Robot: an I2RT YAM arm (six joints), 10 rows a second.
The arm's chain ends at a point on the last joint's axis. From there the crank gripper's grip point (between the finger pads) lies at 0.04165 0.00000 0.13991 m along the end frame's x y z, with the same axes.
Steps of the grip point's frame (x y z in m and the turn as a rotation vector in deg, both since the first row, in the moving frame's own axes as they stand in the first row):
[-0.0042, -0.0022, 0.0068, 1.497, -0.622, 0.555]
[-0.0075, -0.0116, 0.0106, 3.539, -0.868, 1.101]
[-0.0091, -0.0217, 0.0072, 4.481, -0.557, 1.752]
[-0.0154, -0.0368, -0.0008, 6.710, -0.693, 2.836]
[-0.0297, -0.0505, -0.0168, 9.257, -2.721, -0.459]
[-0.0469, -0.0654, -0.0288, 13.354, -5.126, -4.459]
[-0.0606, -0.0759, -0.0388, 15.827, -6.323, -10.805]
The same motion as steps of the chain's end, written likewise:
[-0.0027, 0.0011, 0.0064, 1.497, -0.622, 0.555]
[-0.0055, -0.0037, 0.0102, 3.539, -0.868, 1.101]
[-0.0079, -0.0120, 0.0072, 4.481, -0.557, 1.752]
[-0.0141, -0.0224, -0.0005, 6.710, -0.693, 2.836]
[-0.0229, -0.0275, -0.0168, 9.257, -2.721, -0.459]
[-0.0330, -0.0300, -0.0278, 13.354, -5.126, -4.459]
[-0.0409, -0.0312, -0.0361, 15.827, -6.323, -10.805]

